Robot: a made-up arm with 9 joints. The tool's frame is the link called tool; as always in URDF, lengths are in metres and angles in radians.
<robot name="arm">
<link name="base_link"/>
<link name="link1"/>
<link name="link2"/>
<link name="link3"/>
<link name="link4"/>
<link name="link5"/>
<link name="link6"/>
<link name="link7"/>
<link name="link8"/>
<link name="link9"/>
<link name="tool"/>
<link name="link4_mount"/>
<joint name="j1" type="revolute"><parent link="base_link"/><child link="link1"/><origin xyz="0.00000 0.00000 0.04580" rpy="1.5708 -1.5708 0.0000"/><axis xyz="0 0 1"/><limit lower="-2.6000" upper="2.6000" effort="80" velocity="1"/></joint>
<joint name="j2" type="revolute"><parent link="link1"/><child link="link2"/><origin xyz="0.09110 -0.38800 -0.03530" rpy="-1.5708 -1.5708 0.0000"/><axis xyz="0 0 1"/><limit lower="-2.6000" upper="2.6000" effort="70" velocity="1.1"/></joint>
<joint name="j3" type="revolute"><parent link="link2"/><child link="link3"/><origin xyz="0.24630 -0.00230 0.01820" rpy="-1.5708 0.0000 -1.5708"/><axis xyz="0 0 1"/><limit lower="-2.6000" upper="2.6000" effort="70" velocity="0.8"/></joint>
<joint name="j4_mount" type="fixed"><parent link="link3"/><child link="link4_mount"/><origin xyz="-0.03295 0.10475 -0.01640" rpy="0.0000 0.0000 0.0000"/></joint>
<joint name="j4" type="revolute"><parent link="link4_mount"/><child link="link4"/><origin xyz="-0.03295 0.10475 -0.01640" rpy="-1.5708 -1.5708 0.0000"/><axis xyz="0 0 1"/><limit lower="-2.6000" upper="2.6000" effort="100" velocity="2.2"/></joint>
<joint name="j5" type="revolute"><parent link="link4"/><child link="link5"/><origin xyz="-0.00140 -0.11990 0.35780" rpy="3.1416 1.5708 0.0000"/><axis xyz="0 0 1"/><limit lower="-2.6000" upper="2.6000" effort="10" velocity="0.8"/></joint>
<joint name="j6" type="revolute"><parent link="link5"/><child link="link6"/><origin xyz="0.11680 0.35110 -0.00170" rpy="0.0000 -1.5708 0.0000"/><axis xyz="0 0 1"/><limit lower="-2.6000" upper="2.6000" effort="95" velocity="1.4"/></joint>
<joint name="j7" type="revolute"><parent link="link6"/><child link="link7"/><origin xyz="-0.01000 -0.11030 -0.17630" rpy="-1.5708 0.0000 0.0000"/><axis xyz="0 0 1"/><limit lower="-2.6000" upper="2.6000" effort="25" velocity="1.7"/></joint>
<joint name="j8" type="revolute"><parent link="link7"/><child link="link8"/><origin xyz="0.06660 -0.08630 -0.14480" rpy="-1.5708 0.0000 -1.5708"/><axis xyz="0 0 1"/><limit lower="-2.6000" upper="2.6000" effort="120" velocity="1.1"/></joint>
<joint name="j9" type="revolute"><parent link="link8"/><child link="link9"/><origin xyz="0.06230 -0.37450 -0.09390" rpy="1.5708 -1.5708 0.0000"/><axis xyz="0 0 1"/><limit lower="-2.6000" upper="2.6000" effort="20" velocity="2.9"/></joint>
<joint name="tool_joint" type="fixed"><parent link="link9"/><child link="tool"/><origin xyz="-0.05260 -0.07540 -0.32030" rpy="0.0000 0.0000 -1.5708"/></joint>
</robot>
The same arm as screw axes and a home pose.
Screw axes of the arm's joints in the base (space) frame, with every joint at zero. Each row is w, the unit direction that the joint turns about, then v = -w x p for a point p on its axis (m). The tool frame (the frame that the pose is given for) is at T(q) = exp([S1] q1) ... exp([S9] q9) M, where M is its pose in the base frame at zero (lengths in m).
S1: w 0 -1 0 v 0.0458 0.0000 0.0000
S2: w -1 0 0 v 0.0000 -0.1369 0.0353
S3: w 0 -1 0 v 0.1346 0.0000 -0.3698
S4: w 1 0 0 v 0.0000 0.2005 0.1782
S5: w 0 1 0 v -0.3204 0.0000 0.9371
S6: w 1 0 0 v 0.0000 0.6715 0.1785
S7: w 0 0 1 v -0.1885 -0.6440 0.0000
S8: w 0 1 0 v -0.4164 0.0000 0.7303
S9: w 0 0 1 v -0.2158 -0.7926 0.0000
M: xyz 0.8680 -0.2684 0.4706 (m) rpy 0.0000 0.0000 0.0000 (rad, as in URDF)
Joint limits (rad, base to tool): -2.6000..2.6000 -2.6000..2.6000 -2.6000..2.6000 -2.6000..2.6000 -2.6000..2.6000 -2.6000..2.6000 -2.6000..2.6000 -2.6000..2.6000 -2.6000..2.6000

